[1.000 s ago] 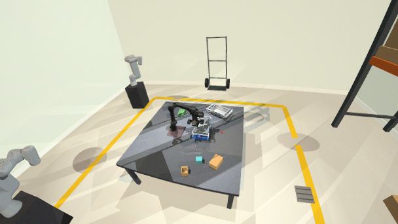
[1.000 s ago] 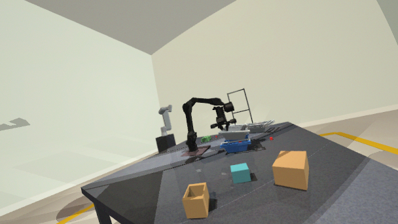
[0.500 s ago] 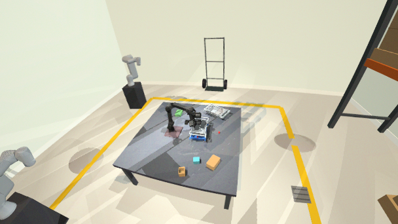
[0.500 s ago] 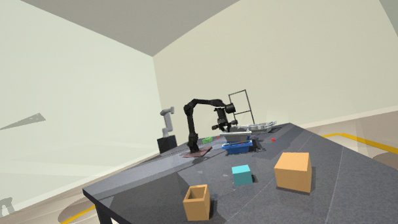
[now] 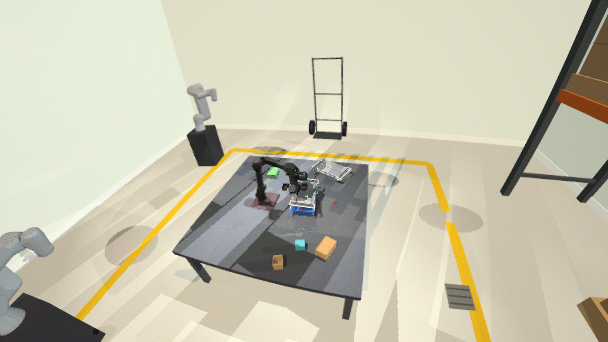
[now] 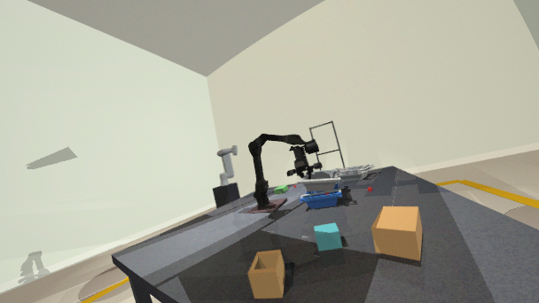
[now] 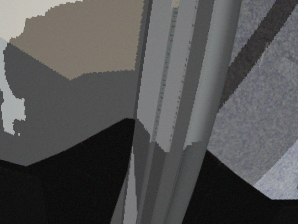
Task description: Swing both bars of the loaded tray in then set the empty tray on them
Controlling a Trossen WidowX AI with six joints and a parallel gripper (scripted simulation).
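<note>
Right now my gripper tip is 70 mm short of the grey tray and 30 mm below it. From my gripper tip the other things lie so: red block: 290 mm ahead, 80 mm below, 20 mm to the left; then orange box: 420 mm to the right, 240 mm ahead, 60 mm below; then teal cube: 400 mm to the right, 80 mm ahead, 70 mm below.
</note>
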